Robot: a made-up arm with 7 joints.
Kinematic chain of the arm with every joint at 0, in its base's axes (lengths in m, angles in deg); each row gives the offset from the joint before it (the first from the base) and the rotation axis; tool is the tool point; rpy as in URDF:
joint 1: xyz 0 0 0 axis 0.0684 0.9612 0.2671
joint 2: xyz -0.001 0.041 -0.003 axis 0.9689 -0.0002 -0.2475
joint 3: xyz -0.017 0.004 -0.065 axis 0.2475 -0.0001 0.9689
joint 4: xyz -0.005 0 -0.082 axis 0.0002 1 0
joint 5: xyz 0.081 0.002 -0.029 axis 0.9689 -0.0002 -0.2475
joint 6: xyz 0.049 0 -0.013 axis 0.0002 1 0
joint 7: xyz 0.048 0 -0.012 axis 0.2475 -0.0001 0.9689
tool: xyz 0 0 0 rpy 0 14.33 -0.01
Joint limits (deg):
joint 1: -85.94..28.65
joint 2: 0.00..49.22
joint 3: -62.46..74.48
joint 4: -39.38..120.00
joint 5: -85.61..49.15
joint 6: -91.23..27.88
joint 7: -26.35..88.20
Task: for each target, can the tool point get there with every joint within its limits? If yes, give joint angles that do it. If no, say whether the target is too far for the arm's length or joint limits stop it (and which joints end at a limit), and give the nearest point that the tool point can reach.
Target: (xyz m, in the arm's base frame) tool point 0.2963 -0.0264 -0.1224
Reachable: yes | joints -62.20 14.31 -35.26 50.40 -25.34 -18.30 78.64
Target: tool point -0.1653 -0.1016 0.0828
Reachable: no: joint limits stop it (at a limit: joint 1, joint 2, joint 3, joint 4) | nearest point 0.0127 -0.0966 0.0305 | short by 0.186 m
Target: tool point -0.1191 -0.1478 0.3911
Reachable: no: too far | nearest point 0.0700 -0.0655 0.1173 | short by 0.343 m
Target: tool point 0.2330 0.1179 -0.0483
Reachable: yes | joints -39.67 27.02 18.24 19.06 18.69 -65.91 -1.49
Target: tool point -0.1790 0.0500 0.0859
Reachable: no: joint limits stop it (at a limit: joint 1, joint 2, joint 3, joint 4) | nearest point -0.0190 0.1412 0.0783 | short by 0.184 m
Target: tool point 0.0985 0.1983 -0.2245
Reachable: yes | joints 5.02 22.26 23.32 19.45 -47.20 7.31 66.81
